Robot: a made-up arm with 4 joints. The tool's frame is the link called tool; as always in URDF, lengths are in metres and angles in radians. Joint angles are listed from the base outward. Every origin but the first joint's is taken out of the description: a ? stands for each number. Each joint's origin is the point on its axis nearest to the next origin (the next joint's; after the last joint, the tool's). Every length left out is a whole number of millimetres.
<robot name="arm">
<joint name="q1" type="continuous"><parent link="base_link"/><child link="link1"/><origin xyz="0.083 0.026 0.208"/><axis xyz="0 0 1"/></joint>
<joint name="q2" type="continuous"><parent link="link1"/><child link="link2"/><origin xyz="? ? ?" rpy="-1.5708 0 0"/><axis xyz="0 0 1"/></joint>
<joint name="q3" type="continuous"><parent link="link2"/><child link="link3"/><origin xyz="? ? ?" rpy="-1.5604 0.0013 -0.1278"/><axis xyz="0 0 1"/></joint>
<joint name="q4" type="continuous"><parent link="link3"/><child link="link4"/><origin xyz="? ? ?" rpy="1.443 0 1.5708"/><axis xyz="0 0 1"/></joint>
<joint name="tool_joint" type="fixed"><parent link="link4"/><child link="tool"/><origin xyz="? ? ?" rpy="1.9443 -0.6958 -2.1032"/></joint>
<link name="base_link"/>
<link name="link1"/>
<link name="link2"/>
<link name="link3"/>
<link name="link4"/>
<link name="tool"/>
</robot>
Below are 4 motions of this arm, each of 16 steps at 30 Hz.
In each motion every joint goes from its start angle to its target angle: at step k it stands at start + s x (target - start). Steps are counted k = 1, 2, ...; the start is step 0. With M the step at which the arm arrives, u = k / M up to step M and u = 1 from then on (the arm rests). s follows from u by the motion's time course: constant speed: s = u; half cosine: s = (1 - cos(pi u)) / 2; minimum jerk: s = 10 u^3 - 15 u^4 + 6 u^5.
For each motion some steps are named. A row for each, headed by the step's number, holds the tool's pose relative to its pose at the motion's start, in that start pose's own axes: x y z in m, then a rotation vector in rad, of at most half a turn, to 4 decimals.
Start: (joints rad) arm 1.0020 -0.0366 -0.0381 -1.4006
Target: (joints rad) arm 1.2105 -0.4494 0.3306 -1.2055
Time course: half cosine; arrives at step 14
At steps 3, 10, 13, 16:
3: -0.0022 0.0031 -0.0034 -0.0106 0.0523 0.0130
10: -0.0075 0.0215 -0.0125 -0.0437 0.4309 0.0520
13: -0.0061 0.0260 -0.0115 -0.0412 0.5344 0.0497
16: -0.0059 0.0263 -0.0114 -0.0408 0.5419 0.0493

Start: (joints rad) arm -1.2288 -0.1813 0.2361 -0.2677
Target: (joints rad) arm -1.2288 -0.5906 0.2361 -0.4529
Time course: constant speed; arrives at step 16
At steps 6, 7, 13, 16:
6: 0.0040 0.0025 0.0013 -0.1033 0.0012 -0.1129
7: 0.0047 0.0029 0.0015 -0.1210 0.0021 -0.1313
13: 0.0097 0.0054 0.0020 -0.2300 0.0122 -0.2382
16: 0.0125 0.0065 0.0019 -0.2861 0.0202 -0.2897

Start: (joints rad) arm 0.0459 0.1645 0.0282 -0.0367
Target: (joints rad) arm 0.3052 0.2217 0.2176 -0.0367
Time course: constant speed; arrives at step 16
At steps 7, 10, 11, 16:
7: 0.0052 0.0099 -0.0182 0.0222 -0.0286 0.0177
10: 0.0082 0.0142 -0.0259 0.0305 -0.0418 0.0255
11: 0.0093 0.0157 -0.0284 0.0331 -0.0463 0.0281
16: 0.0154 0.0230 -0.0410 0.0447 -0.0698 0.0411

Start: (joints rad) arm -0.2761 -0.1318 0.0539 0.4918
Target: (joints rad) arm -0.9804 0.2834 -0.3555 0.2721
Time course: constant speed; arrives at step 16
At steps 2, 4, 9, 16:
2: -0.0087 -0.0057 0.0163 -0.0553 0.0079 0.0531
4: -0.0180 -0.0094 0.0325 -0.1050 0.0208 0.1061
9: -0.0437 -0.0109 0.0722 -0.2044 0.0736 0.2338
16: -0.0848 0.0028 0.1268 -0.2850 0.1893 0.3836

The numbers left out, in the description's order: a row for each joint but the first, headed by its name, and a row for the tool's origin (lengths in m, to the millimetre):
q2: -0.155 -0.068 0
q3: 0.005 0.052 0
q4: 0.076 0.284 0
tool: -0.062 -0.045 0

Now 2 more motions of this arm.
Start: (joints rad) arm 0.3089 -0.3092 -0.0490 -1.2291
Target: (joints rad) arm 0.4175 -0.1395 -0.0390 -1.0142
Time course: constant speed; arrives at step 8
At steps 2, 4, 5, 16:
2: 0.0029 0.0024 0.0018 0.0698 0.0121 -0.0369
4: 0.0057 0.0050 0.0032 0.1401 0.0229 -0.0715
5: 0.0071 0.0063 0.0037 0.1754 0.0279 -0.0879
16: 0.0110 0.0105 0.0050 0.2817 0.0408 -0.1333

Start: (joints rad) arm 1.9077 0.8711 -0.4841 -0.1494
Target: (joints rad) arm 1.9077 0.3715 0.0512 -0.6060
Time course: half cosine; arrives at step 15
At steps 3, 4, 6, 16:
3: -0.0065 -0.0100 -0.0005 -0.0894 -0.0003 0.0018
4: -0.0114 -0.0170 -0.0005 -0.1542 0.0011 0.0038
6: -0.0247 -0.0333 0.0016 -0.3178 0.0113 0.0116
16: -0.0773 -0.0671 0.0254 -0.8595 0.1315 0.0724

